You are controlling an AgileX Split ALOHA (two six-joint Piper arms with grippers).
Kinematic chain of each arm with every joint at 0, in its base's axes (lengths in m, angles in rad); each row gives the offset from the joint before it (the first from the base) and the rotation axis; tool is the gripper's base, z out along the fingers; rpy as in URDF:
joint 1: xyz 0 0 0.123 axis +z
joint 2: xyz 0 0 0 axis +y
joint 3: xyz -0.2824 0 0.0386 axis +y
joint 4: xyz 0.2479 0 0.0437 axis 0.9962 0 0.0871
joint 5: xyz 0 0 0 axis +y
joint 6: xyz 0.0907 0 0.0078 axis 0.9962 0 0.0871
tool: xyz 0 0 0 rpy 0 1.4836 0
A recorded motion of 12 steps. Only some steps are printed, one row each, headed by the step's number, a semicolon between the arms.
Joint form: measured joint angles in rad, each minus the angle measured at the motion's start. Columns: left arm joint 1, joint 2, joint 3, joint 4, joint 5, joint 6; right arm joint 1, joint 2, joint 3, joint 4, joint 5, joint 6.
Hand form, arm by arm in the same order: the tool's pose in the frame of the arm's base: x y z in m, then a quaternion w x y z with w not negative. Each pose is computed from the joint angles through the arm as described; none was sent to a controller.
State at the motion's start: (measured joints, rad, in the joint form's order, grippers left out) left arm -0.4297 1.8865 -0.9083 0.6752 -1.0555 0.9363; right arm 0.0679 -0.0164 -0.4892 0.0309 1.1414 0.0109
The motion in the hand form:
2: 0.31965 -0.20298 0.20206 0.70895 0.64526 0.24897 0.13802; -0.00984 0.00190 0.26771 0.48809 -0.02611 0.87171 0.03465
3: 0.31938 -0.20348 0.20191 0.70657 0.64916 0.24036 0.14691; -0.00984 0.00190 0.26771 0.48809 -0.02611 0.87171 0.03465
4: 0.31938 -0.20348 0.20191 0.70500 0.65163 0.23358 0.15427; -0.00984 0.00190 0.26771 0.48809 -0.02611 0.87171 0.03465
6: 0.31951 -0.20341 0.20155 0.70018 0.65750 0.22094 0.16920; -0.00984 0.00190 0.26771 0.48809 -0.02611 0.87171 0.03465
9: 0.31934 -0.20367 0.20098 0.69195 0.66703 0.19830 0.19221; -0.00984 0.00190 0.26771 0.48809 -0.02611 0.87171 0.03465
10: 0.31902 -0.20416 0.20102 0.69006 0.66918 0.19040 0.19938; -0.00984 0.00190 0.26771 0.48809 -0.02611 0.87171 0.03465
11: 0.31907 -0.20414 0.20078 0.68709 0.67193 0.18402 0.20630; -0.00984 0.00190 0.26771 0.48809 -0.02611 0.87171 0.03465
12: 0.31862 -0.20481 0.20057 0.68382 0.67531 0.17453 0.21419; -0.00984 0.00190 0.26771 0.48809 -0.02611 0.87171 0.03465
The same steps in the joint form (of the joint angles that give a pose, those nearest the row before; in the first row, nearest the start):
2: -0.0051 0.0000 0.0000 0.0000 0.0005 0.0543; -0.0001 0.0000 0.0000 0.0000 0.0000 0.0000
3: -0.0067 0.0000 0.0000 0.0000 0.0023 0.0807; -0.0001 0.0000 0.0000 0.0000 0.0000 0.0000
4: -0.0067 0.0000 0.0000 0.0000 0.0023 0.1015; -0.0001 0.0000 0.0000 0.0000 0.0000 0.0000
6: -0.0067 0.0000 0.0000 0.0000 0.0065 0.1433; -0.0001 0.0000 0.0000 0.0000 0.0000 0.0000
9: -0.0074 0.0000 0.0000 0.0036 0.0120 0.2105; -0.0001 0.0000 0.0000 0.0000 0.0000 0.0000
10: -0.0089 0.0000 0.0000 0.0033 0.0117 0.2328; -0.0001 0.0000 0.0000 0.0000 0.0000 0.0000
11: -0.0089 0.0000 0.0000 0.0039 0.0143 0.2528; -0.0001 0.0000 0.0000 0.0000 0.0000 0.0000
12: -0.0109 0.0000 0.0000 0.0056 0.0162 0.2782; -0.0001 0.0000 0.0000 0.0000 0.0000 0.0000

